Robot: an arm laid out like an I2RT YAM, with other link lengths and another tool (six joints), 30 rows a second.
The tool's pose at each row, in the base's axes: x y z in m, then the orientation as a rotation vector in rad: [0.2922 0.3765 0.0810 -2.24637 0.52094 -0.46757]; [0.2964 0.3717 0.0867 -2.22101 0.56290 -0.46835]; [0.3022 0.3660 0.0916 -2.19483 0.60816 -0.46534]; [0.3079 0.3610 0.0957 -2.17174 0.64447 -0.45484]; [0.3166 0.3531 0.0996 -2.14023 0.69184 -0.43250]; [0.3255 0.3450 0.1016 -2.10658 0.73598 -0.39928]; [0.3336 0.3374 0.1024 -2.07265 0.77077 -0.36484]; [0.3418 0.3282 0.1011 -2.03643 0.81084 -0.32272]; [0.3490 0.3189 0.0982 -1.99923 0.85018 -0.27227]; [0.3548 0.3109 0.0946 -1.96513 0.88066 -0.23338]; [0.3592 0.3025 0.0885 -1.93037 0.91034 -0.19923]
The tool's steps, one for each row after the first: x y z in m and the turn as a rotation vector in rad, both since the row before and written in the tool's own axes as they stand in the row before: [0.0069 -0.0022 -0.0045 0.01126 0.01469 0.03494]; [0.0086 -0.0018 -0.0036 0.01018 0.01336 0.03869]; [0.0080 -0.0019 -0.0026 0.00906 0.00506 0.03454]; [0.0120 -0.0013 -0.0026 0.01161 0.00064 0.04865]; [0.0121 -0.0004 -0.0015 0.01250 -0.00818 0.05137]; [0.0111 0.0000 -0.0010 0.01468 -0.01260 0.04626]; [0.0122 0.0018 -0.0009 0.01285 -0.01568 0.05353]; [0.0117 0.0029 -0.0007 0.01118 -0.02156 0.05688]; [0.0101 0.0030 -0.0005 0.01245 -0.01698 0.04614]; [0.0099 0.0054 -0.0003 0.01357 -0.01396 0.04433]
